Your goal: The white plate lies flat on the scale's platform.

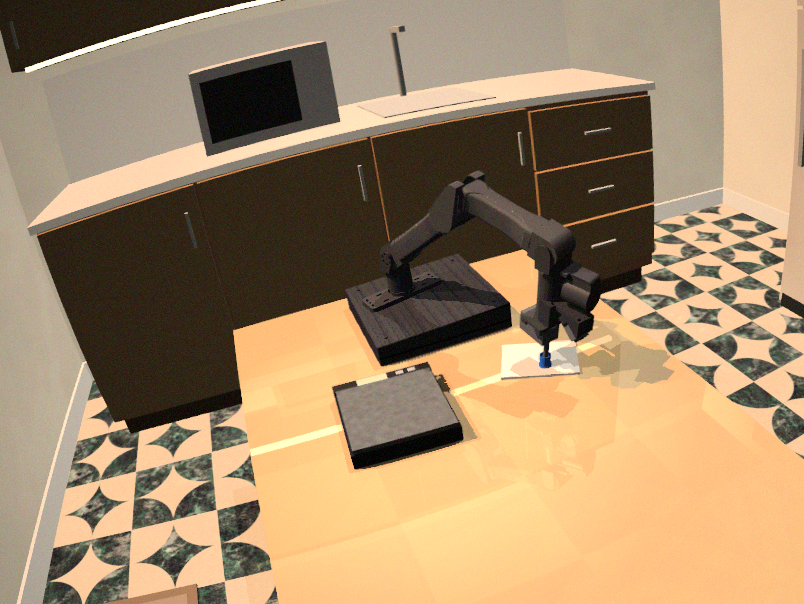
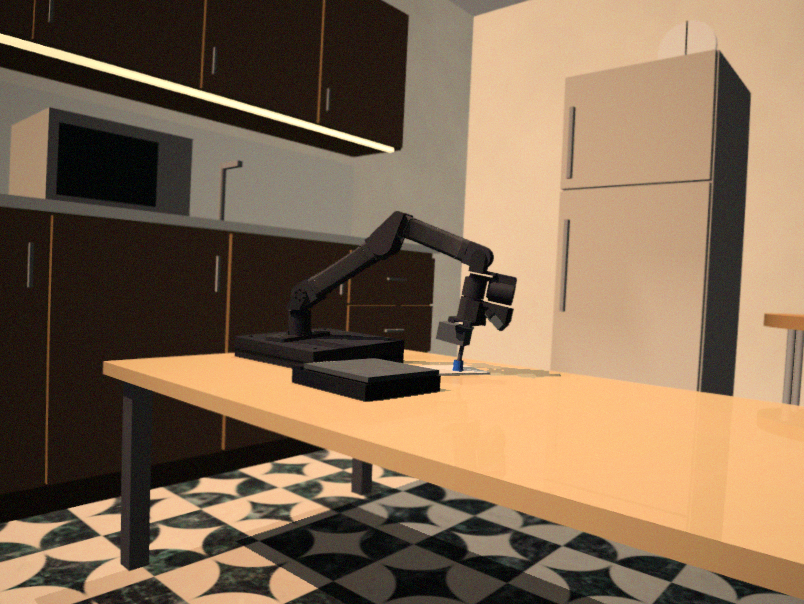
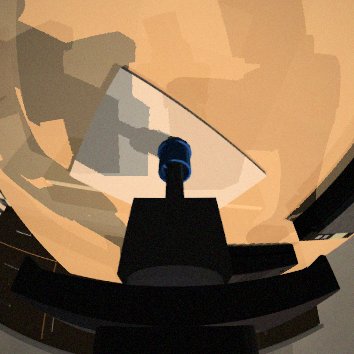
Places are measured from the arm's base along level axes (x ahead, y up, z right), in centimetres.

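Where they show: hand at its tool point: (image 1: 544, 367) (image 2: 456, 373) (image 3: 174, 148); arm's base at its link origin: (image 1: 402, 292) (image 2: 299, 337).
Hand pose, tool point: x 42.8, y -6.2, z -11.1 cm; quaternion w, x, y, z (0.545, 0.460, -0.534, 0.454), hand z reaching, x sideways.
Things, the pixels of their centre, and the offset from my tool point.
- white plate at the middle of its body: (image 3: 166, 172) (image 1: 539, 359) (image 2: 449, 370) dx -2.5, dy +0.6, dz -0.7 cm
- scale at the middle of its body: (image 1: 393, 410) (image 2: 365, 376) dx -5.2, dy +2.5, dz +33.6 cm
The white plate (image 1: 516, 356) (image 2: 475, 370) (image 3: 214, 158) is a thin square sheet that lies flat on the wooden table, to the right of the scale. The scale (image 1: 393, 409) (image 2: 370, 375) (image 3: 330, 207) is a dark flat box with a grey platform, and nothing lies on it. My blue suction cup (image 1: 544, 362) (image 2: 457, 366) (image 3: 174, 156) points straight down and presses on the middle of the plate. The cup's shadow meets it on the plate.
The arm's black base block (image 1: 448, 304) (image 2: 317, 344) stands behind the scale. The table edge (image 2: 259, 403) runs along the front. Dark kitchen cabinets (image 1: 292, 221) and a fridge (image 2: 643, 215) stand beyond the table.
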